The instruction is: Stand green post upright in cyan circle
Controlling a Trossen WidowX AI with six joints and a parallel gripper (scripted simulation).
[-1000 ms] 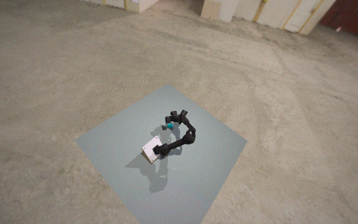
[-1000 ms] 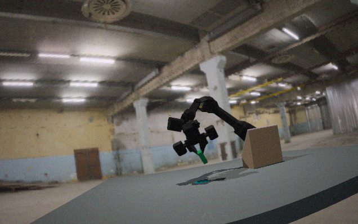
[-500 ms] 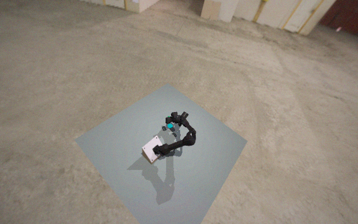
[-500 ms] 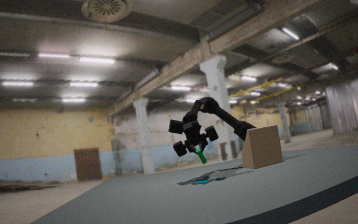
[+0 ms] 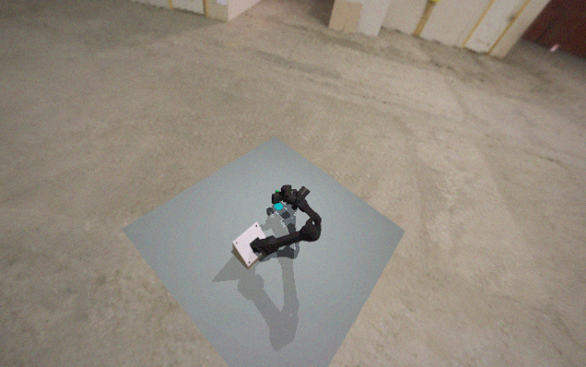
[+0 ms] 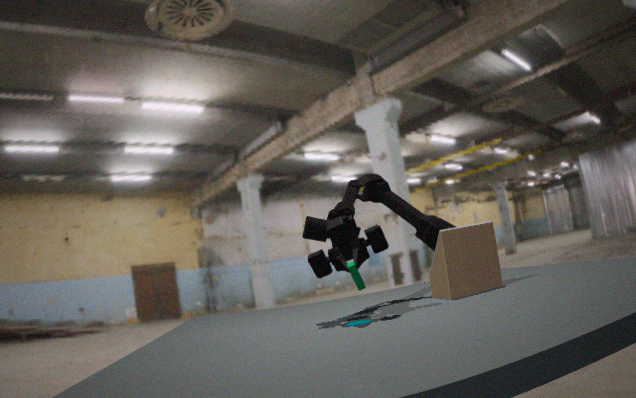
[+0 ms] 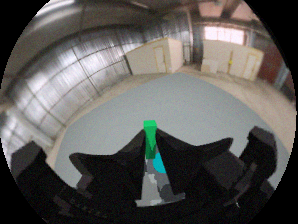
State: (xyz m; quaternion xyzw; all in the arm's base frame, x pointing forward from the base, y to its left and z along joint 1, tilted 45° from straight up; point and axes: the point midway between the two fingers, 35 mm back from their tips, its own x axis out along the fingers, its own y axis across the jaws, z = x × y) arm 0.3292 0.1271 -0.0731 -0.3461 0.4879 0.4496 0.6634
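My gripper tip is 40 mm to the left of the cyan circle and 130 mm above it. Round my gripper tip: green post: 10 mm behind, 10 mm to the right, 20 mm below.
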